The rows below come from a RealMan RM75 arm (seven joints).
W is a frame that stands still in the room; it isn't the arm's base.
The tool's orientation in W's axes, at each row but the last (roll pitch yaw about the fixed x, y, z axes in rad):
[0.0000, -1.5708, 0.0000]
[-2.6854, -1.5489, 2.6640]
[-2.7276, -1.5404, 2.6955]
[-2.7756, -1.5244, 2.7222]
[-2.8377, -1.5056, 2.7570]
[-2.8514, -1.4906, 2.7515]
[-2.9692, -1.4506, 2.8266]
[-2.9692, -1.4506, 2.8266]
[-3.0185, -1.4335, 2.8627]
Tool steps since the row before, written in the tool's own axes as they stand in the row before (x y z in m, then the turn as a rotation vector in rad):
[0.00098, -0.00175, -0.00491, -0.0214, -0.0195, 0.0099]
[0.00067, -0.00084, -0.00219, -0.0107, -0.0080, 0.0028]
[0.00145, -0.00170, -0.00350, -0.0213, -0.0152, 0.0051]
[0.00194, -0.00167, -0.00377, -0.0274, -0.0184, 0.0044]
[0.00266, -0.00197, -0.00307, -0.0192, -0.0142, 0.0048]
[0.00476, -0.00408, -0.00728, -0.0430, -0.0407, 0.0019]
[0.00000, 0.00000, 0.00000, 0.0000, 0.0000, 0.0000]
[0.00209, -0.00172, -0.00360, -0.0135, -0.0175, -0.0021]
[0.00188, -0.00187, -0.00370, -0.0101, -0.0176, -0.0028]
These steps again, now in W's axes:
[0.00491, -0.00175, 0.00098, -0.0099, -0.0195, -0.0214]
[0.00216, -0.00088, 0.00072, -0.0028, -0.0080, -0.0107]
[0.00340, -0.00179, 0.00157, -0.0050, -0.0153, -0.0212]
[0.00359, -0.00183, 0.00213, -0.0042, -0.0187, -0.0273]
[0.00273, -0.00214, 0.00288, -0.0048, -0.0142, -0.0192]
[0.00646, -0.00463, 0.00540, -0.0028, -0.0416, -0.0421]
[0.00000, 0.00000, 0.00000, 0.0000, 0.0000, 0.0000]
[0.00305, -0.00213, 0.00254, 0.0011, -0.0181, -0.0128]
[0.00308, -0.00234, 0.00240, 0.0013, -0.0182, -0.0093]

